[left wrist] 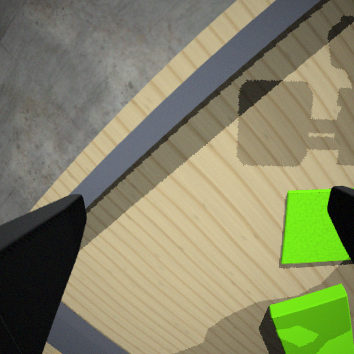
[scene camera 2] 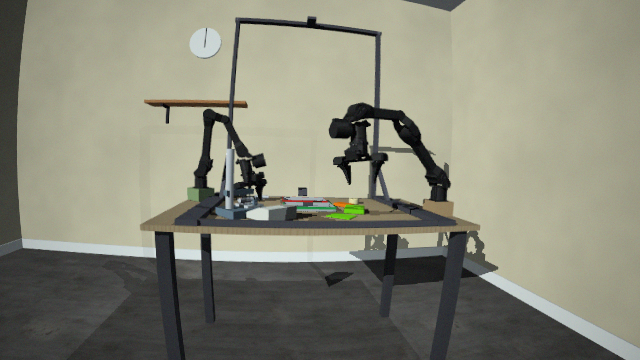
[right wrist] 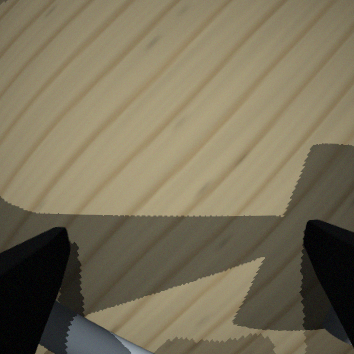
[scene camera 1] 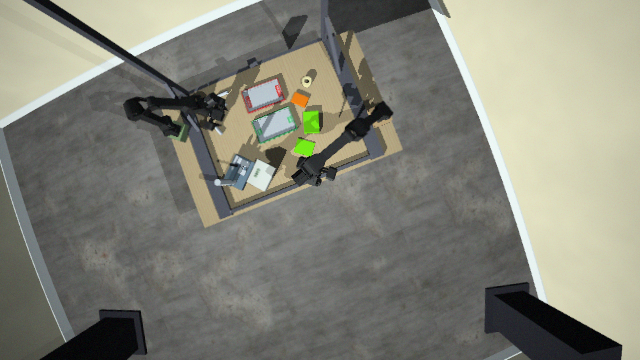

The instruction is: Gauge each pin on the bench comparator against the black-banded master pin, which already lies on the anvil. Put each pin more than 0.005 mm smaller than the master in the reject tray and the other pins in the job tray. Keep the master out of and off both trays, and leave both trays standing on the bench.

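Frame: origin at the left arm's base, x up, y back, z right, level; metres.
Where they show: left gripper, fingertip midpoint: [left wrist: 209,202] [scene camera 2: 361,184]; right gripper, fingertip midpoint: [right wrist: 188,236] [scene camera 1: 224,117]; left arm's base at its link origin: [scene camera 2: 438,200] [scene camera 1: 380,114]; right arm's base at its link origin: [scene camera 2: 200,187] [scene camera 1: 174,130].
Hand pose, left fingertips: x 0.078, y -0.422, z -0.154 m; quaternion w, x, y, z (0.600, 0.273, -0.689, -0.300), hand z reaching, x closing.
Note:
Things, the pixels of their centre, and the offset from my left fingertips. "pt": a spot on its surface instead.
- grey pin at the middle of its body: [right wrist: 73,336] dx -0.136, dy -0.379, dz +0.549 m
- red-rimmed tray at the middle of its body: [scene camera 2: 304,200] [scene camera 1: 263,96] dx -0.135, dy -0.130, dz +0.513 m
- green-rimmed tray at the middle of its body: [scene camera 2: 308,206] [scene camera 1: 274,125] dx -0.135, dy -0.132, dz +0.331 m
- comparator at the middle of its body: [scene camera 2: 255,183] [scene camera 1: 243,174] dx -0.020, dy -0.364, dz +0.128 m
- white box at a spot on its surface: [scene camera 2: 272,213] pt dx -0.109, dy -0.301, dz +0.022 m
- green block at the middle of its body: [left wrist: 314,331] [scene camera 2: 354,209] [scene camera 1: 311,122] dx -0.135, dy +0.064, dz +0.268 m
- flat green piece at the middle of its body: [left wrist: 334,226] [scene camera 2: 341,216] [scene camera 1: 304,147] dx -0.143, dy -0.025, dz +0.152 m
- orange block at the middle of its body: [scene camera 1: 300,99] dx -0.138, dy +0.053, dz +0.411 m
- cream ring at the middle of its body: [scene camera 1: 306,81] dx -0.131, dy +0.128, dz +0.491 m
My right gripper [scene camera 1: 220,111] [right wrist: 188,236] is open and low over the bench. In the right wrist view a grey pin [right wrist: 97,336] lies at the bottom left, partly hidden by a finger; another grey piece shows behind the other finger. In scene camera 1, pale pins [scene camera 1: 223,93] [scene camera 1: 218,130] show on either side of this gripper. The red-rimmed tray [scene camera 1: 263,95] and green-rimmed tray [scene camera 1: 270,131] stand mid-bench. The comparator [scene camera 1: 240,172] [scene camera 2: 231,213] stands at the lower left; the master's band is too small to make out. My left gripper [scene camera 2: 362,182] [left wrist: 209,202] is open, high above the near edge.
A white box [scene camera 1: 261,175] [scene camera 2: 272,213] stands beside the comparator. A green block [scene camera 1: 311,122] [left wrist: 312,322], a flat green piece [scene camera 1: 304,147] [left wrist: 307,227], an orange block [scene camera 1: 300,99] and a cream ring [scene camera 1: 302,81] lie to the right of the trays. Dark frame rails border the bench.

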